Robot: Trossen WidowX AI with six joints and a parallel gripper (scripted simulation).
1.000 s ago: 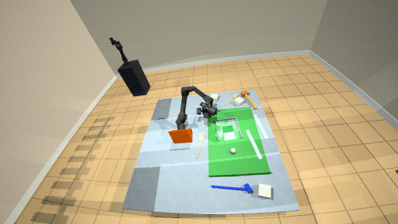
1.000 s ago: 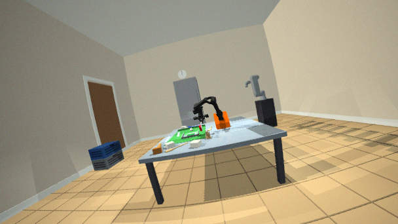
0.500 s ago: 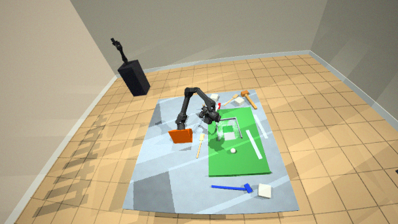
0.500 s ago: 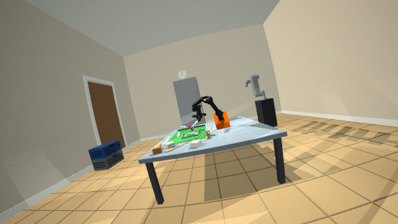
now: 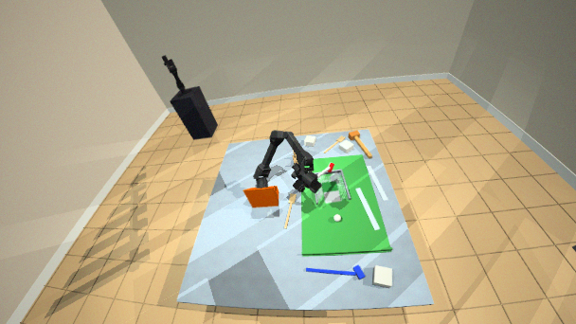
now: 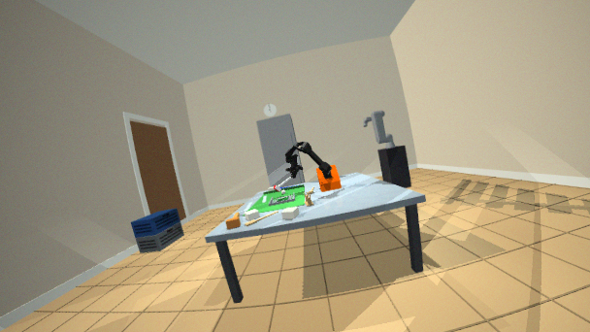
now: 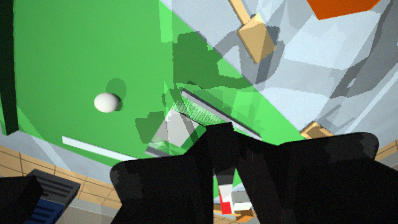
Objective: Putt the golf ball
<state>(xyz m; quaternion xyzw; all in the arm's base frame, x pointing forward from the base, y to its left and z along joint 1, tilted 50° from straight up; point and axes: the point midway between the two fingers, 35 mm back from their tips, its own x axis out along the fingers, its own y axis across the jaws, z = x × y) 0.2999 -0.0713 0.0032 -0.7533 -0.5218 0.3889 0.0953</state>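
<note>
My gripper tip is 7 cm short of the red putter and 9 cm to the right of it. Also, from my gripper tip: blue putter 11 cm ahead, 44 cm to the right, 15 cm below; then green mat 18 cm ahead, 1 cm to the left, 16 cm below.
</note>
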